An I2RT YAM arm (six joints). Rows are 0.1 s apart.
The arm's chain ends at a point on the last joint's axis. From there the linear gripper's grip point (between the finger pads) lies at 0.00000 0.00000 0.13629 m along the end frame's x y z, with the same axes.
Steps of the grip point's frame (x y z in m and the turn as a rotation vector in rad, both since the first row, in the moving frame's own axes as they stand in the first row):
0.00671, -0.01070, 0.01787, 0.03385, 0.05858, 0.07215
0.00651, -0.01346, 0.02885, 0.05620, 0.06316, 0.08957
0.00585, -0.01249, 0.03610, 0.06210, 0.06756, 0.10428
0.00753, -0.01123, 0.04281, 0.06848, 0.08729, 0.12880
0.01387, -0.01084, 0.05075, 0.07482, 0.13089, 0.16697
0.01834, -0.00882, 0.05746, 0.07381, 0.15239, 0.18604
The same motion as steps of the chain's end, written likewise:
-0.00143, -0.00638, 0.01818, 0.03385, 0.05858, 0.07215
-0.00242, -0.00620, 0.02934, 0.05620, 0.06316, 0.08957
-0.00377, -0.00453, 0.03667, 0.06210, 0.06756, 0.10428
-0.00491, -0.00271, 0.04365, 0.06848, 0.08729, 0.12880
-0.00467, -0.00221, 0.05229, 0.07482, 0.13089, 0.16697
-0.00314, -0.00079, 0.05940, 0.07381, 0.15239, 0.18604

